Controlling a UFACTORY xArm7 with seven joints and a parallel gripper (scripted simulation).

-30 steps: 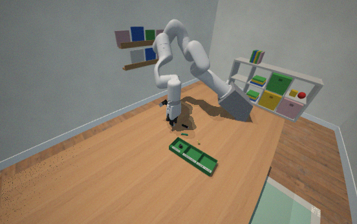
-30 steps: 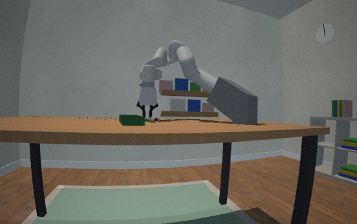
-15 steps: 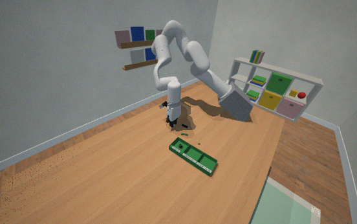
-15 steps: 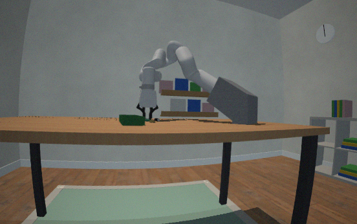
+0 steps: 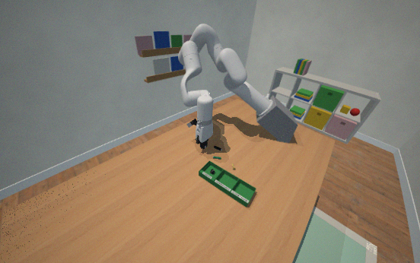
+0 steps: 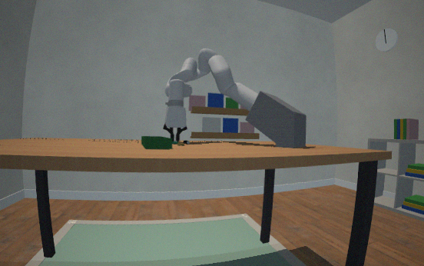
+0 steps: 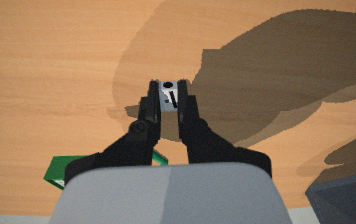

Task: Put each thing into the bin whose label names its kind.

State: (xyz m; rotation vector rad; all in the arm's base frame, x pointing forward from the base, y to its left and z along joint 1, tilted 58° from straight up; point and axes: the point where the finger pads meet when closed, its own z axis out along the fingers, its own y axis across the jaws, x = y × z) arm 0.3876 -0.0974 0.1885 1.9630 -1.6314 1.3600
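The yellow piece lies 30 mm ahead of my hand, 210 mm to the left of it and 20 mm below it. Round my hand: white-grey piece: 10 mm below; green battery: 30 mm ahead, 110 mm to the left, 20 mm below; black battery: 40 mm behind, 80 mm to the left, 20 mm below.
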